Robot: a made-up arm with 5 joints.
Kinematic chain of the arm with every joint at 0, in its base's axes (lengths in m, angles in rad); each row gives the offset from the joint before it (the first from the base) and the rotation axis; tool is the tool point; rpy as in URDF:
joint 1: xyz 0.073 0 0.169 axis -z
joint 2: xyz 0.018 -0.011 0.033 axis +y
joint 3: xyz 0.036 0 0.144 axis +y
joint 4: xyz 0.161 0 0.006 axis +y
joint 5: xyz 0.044 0.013 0 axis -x
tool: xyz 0 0 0 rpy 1.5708 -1.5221 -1.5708
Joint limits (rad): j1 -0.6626..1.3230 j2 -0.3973..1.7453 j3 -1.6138..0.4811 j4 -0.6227..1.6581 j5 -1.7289..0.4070
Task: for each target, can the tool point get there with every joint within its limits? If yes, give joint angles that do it. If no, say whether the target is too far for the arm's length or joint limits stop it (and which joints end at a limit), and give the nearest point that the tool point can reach.
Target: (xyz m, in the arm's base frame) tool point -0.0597 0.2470 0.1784
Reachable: no: joint limits stop it (at a limit: joint 1, joint 3, joint 4) | nearest point 0.1856 0.0904 0.1003 | short by 0.301 m
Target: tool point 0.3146 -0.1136 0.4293
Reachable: yes | joints 0.4470 0.2338 -0.7298 0.1803 -0.6260
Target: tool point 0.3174 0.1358 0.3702
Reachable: yes | joints -0.5000 0.3675 -0.8149 1.1475 -1.1095
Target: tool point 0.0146 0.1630 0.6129
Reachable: no: too far | nearest point 0.0374 0.0995 0.5265 | short by 0.110 m
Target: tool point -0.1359 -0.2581 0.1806
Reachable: no: joint limits stop it (at a limit: joint 1) | nearest point 0.1237 -0.1924 0.1806 | short by 0.268 m
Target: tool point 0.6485 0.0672 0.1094
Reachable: no: too far | nearest point 0.4374 0.0425 0.1445 | short by 0.215 m
